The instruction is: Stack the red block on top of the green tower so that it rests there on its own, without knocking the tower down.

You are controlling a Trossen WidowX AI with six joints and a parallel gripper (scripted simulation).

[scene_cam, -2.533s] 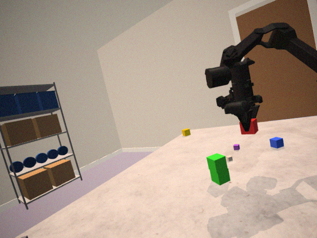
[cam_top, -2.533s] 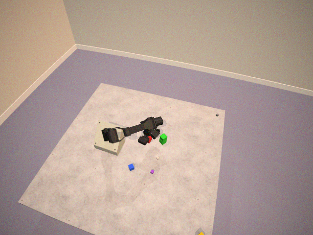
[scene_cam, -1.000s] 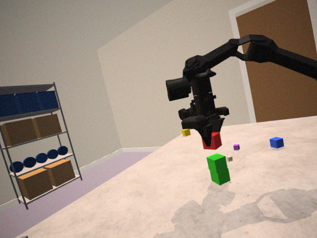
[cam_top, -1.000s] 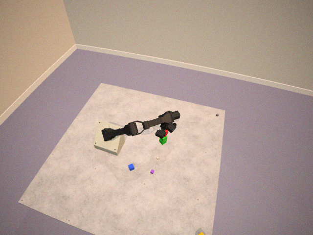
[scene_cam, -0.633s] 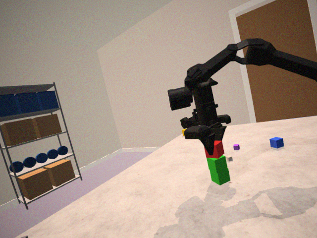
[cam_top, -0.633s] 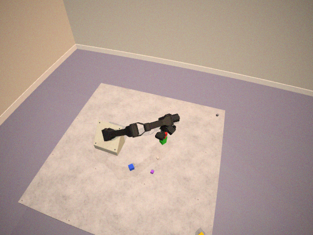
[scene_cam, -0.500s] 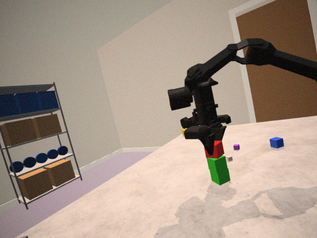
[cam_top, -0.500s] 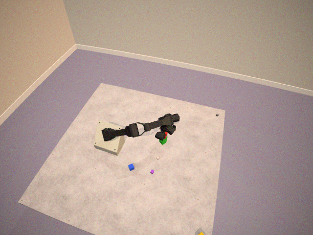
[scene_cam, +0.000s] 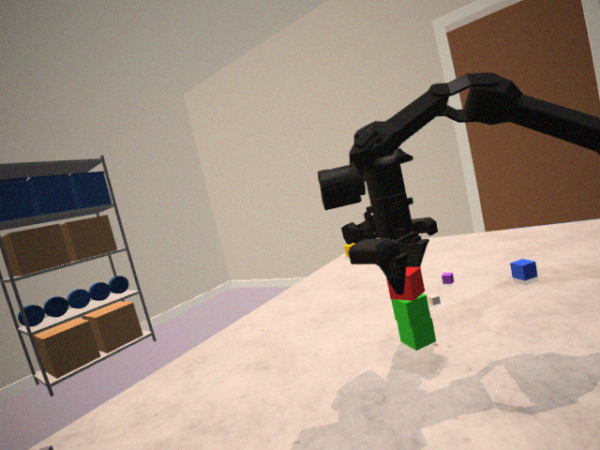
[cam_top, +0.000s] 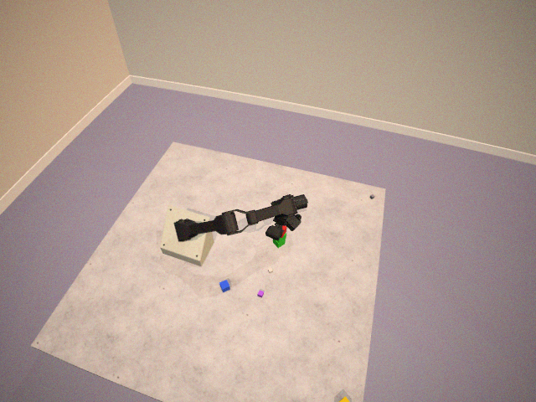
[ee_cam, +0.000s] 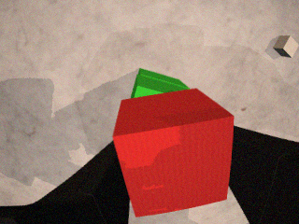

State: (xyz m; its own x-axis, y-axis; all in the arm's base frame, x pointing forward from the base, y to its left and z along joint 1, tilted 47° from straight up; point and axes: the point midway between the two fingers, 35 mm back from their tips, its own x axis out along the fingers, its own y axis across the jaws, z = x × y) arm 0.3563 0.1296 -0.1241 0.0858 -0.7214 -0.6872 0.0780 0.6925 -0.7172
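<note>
My gripper tip is now 10 mm below the red block. From my gripper tip the other things lie so: blue block (130 mm behind, 310 mm to the right, 80 mm below); purple block (30 mm ahead, 280 mm to the right, 80 mm below); white block (20 mm ahead, 160 mm to the right, 90 mm below).
</note>
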